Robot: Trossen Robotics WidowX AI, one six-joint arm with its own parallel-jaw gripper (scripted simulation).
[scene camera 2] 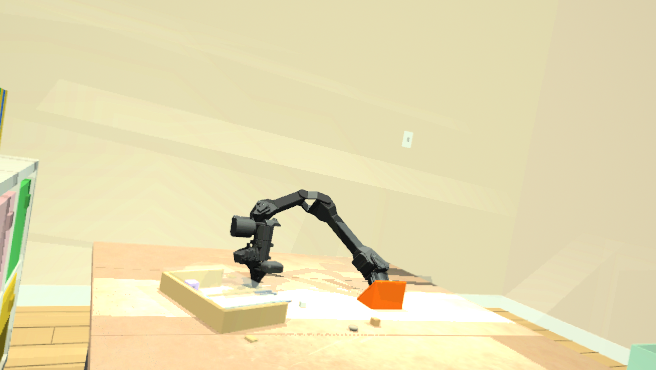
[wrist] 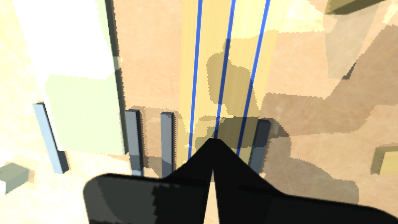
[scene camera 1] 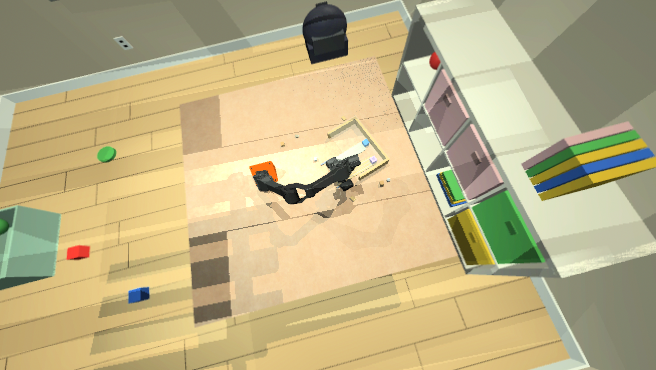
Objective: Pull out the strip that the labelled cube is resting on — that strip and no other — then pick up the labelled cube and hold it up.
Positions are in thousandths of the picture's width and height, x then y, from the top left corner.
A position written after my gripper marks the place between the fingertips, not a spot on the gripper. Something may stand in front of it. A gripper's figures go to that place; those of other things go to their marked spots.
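Labels:
Distance of my gripper (wrist: 539, 645): 11 cm from the lens. A pale green strip (wrist: 190, 261): 13 cm from the lens.

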